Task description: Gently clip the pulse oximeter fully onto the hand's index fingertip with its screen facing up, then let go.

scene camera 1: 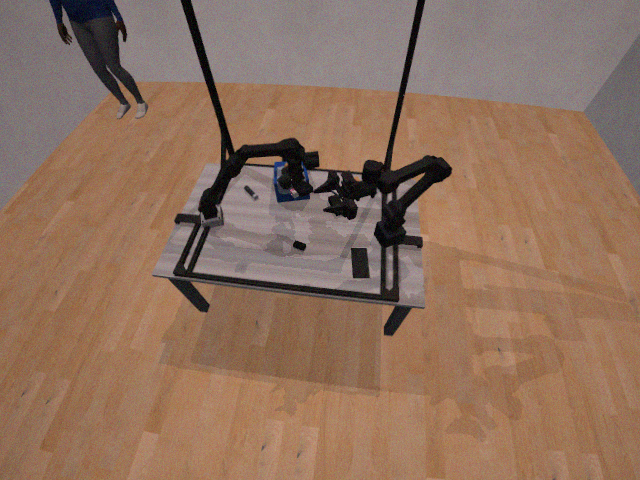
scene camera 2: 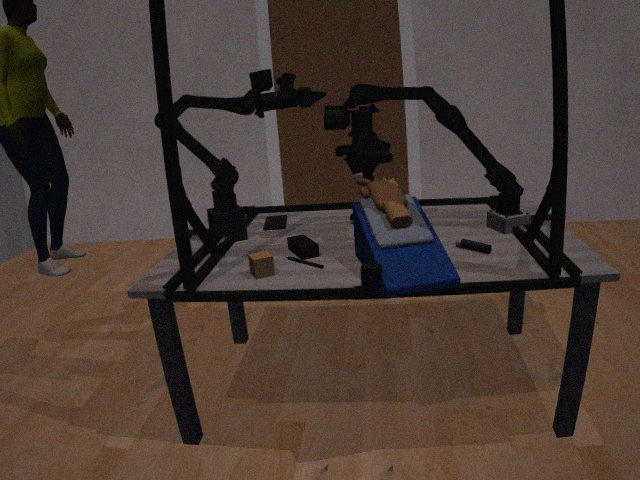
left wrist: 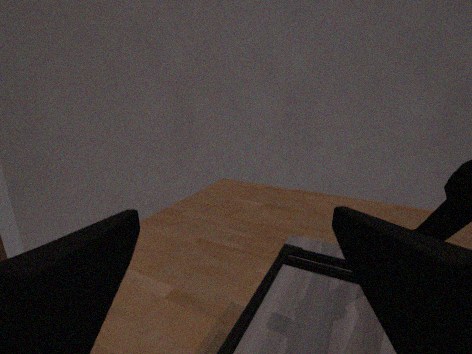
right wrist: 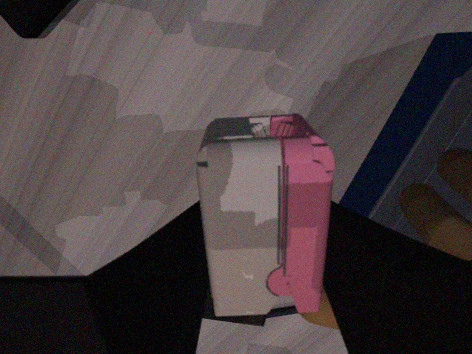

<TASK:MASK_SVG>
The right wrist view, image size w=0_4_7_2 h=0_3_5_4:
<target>right gripper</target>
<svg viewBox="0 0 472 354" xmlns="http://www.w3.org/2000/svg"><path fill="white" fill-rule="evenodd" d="M331 201L323 286L348 354L472 354L472 260L461 259L409 238ZM200 200L153 233L149 238L146 238L128 252L88 276L0 276L0 354L196 354L209 286Z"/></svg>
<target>pulse oximeter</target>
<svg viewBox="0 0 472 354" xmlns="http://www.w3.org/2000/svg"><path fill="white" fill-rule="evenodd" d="M297 113L291 115L272 115L271 118L269 116L216 118L206 127L197 156L196 176L211 295L217 317L267 314L271 311L279 296L293 296L296 310L299 313L318 312L320 309L335 161L328 144L304 117Z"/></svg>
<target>black pad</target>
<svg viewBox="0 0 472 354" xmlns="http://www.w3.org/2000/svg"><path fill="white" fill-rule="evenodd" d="M0 15L18 36L22 38L43 39L51 33L80 0L0 0Z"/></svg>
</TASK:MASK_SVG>
